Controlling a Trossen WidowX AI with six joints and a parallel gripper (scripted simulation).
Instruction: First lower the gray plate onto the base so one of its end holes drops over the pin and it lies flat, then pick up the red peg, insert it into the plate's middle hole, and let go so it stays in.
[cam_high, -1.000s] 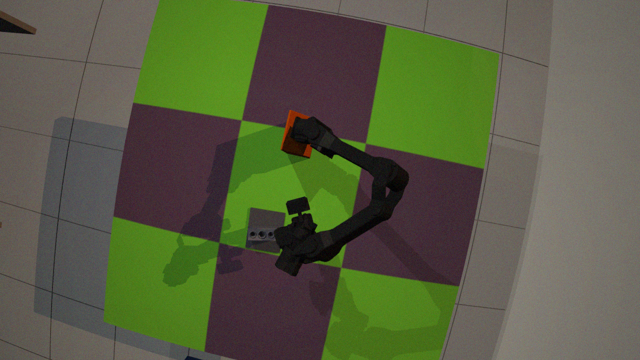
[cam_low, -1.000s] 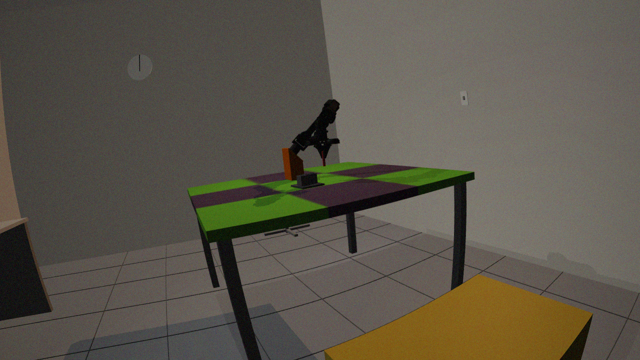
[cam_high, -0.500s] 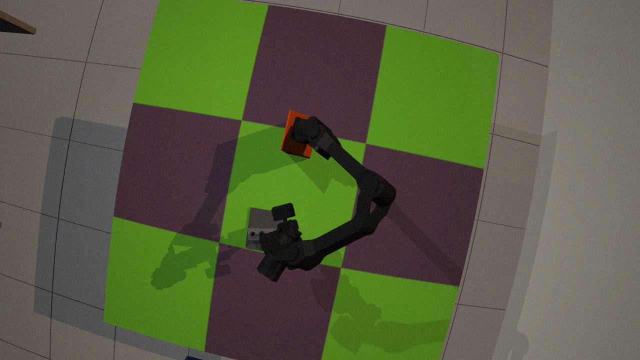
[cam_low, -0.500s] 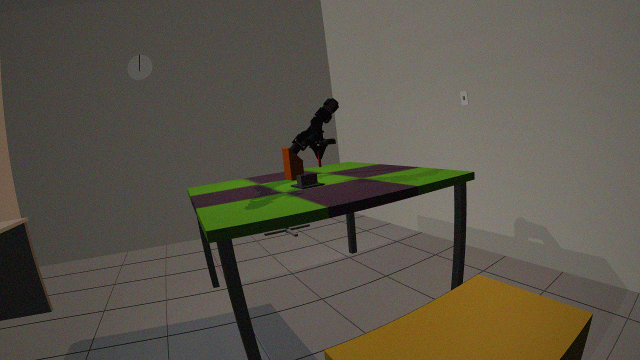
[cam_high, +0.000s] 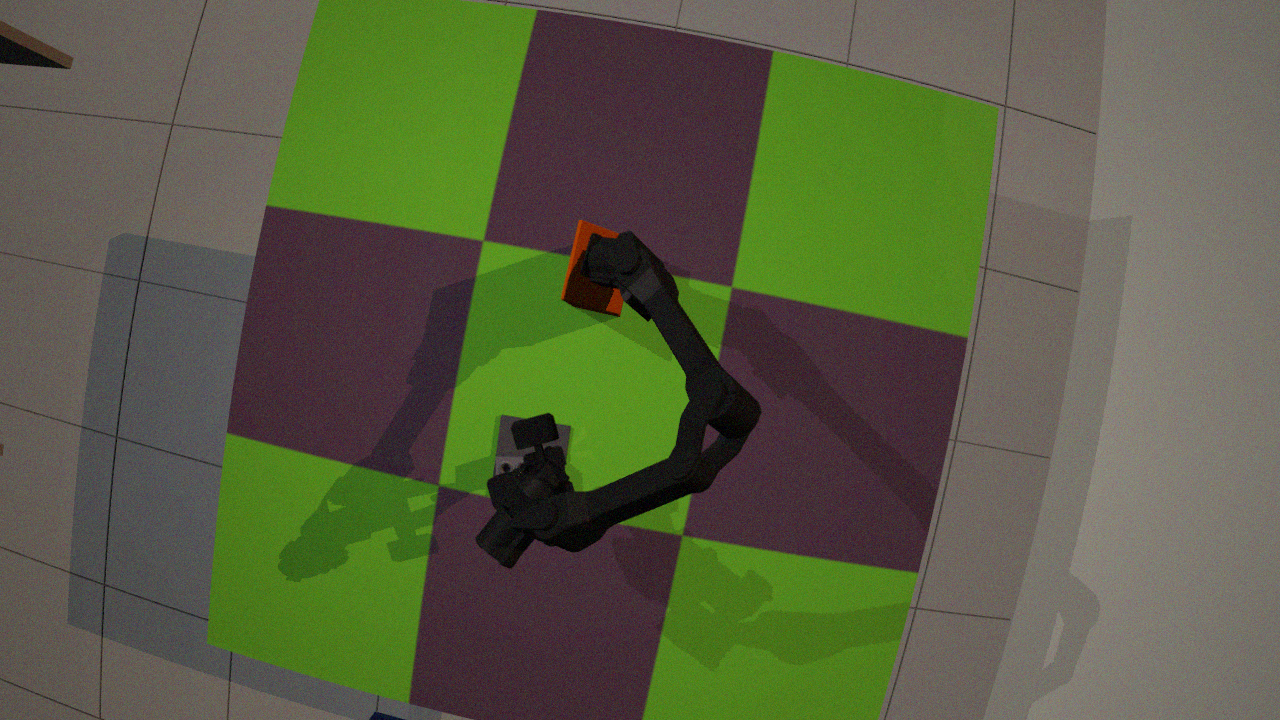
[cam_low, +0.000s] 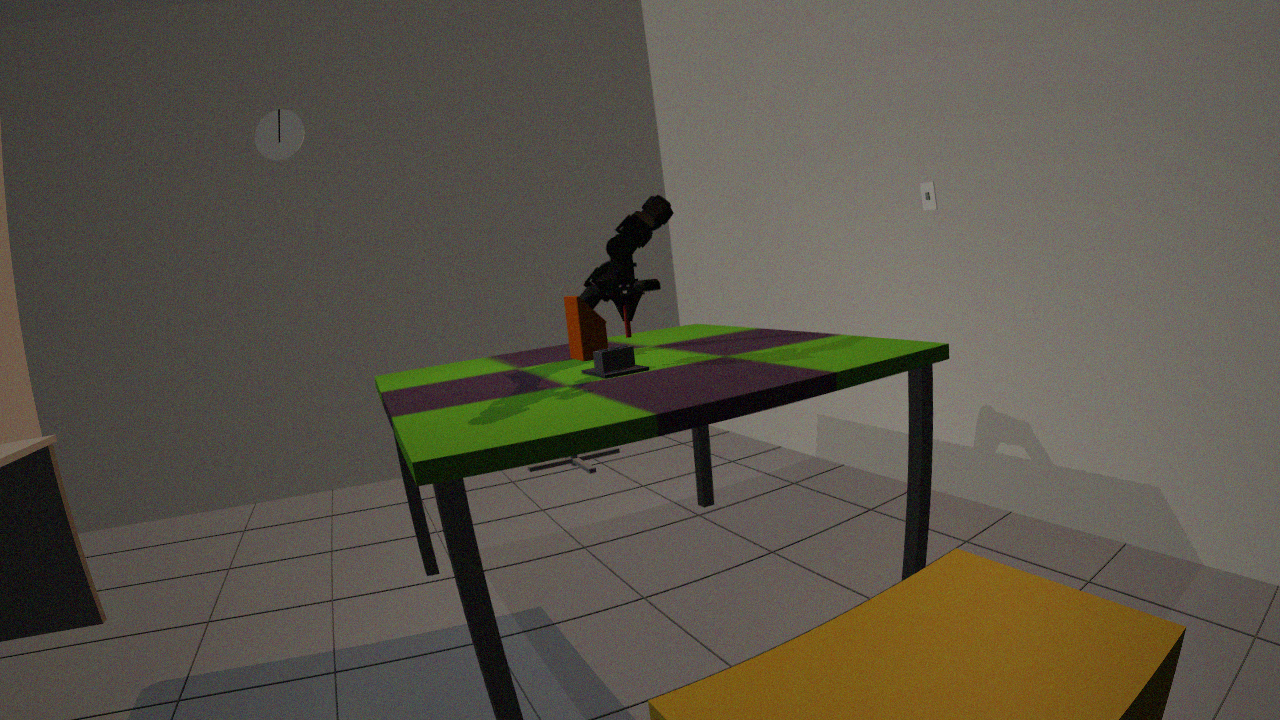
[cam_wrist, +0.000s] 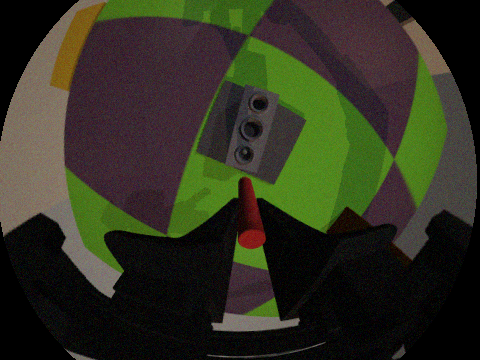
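Now: gripper tip 20 mm short of the plate, 50 mm to the left of it and 70 mm above it. Round my gripper tip: dark square base (20 mm ahead, 40 mm to the right, 110 mm below); then red peg (right at my gripper tip).
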